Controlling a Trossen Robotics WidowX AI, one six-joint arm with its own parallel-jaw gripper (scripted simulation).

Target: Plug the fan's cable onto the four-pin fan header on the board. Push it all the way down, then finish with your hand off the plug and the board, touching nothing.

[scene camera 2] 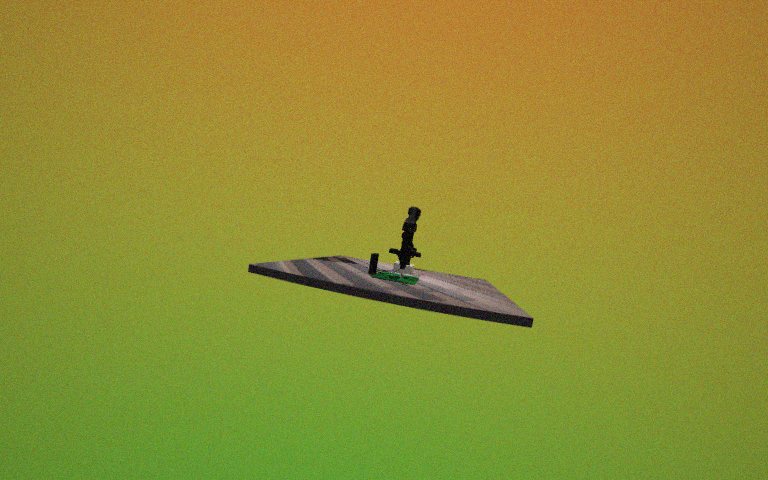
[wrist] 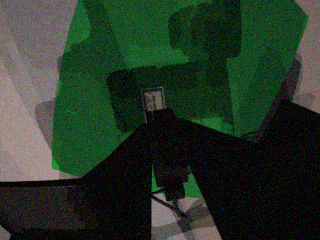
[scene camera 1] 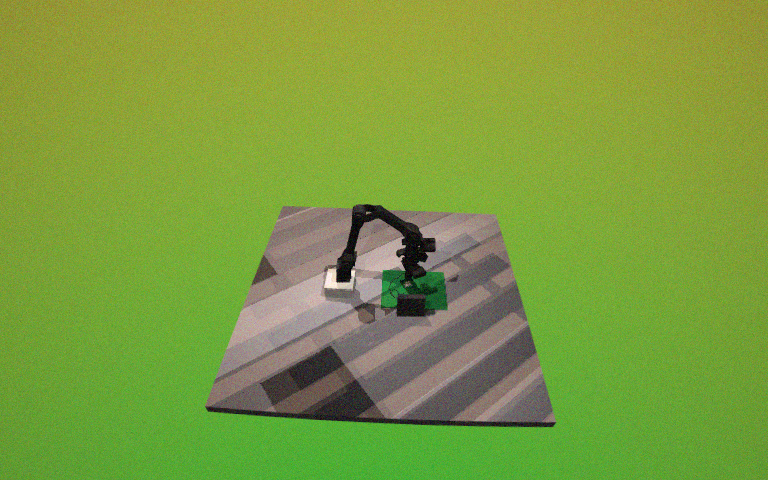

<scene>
In view: the gripper [wrist: 162,128], a fan plug [wrist: 169,147] and a green board [wrist: 222,71].
</scene>
